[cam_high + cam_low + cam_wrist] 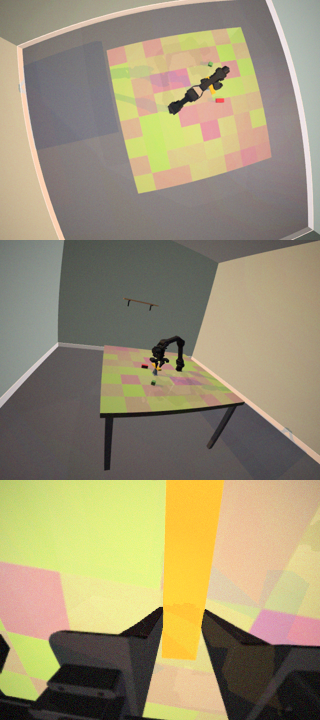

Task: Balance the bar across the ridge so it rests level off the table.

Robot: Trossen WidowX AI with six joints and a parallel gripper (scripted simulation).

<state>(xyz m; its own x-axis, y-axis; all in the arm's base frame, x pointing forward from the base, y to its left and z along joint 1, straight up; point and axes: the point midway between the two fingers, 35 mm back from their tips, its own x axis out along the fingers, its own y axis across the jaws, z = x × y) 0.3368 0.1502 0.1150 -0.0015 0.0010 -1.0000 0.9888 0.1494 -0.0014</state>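
The orange bar is 3 cm to the right of my gripper tip. Round my gripper tip: red block 16 cm to the right, 8 cm ahead, 6 cm below; green cube 17 cm to the left, 8 cm ahead, 6 cm below.
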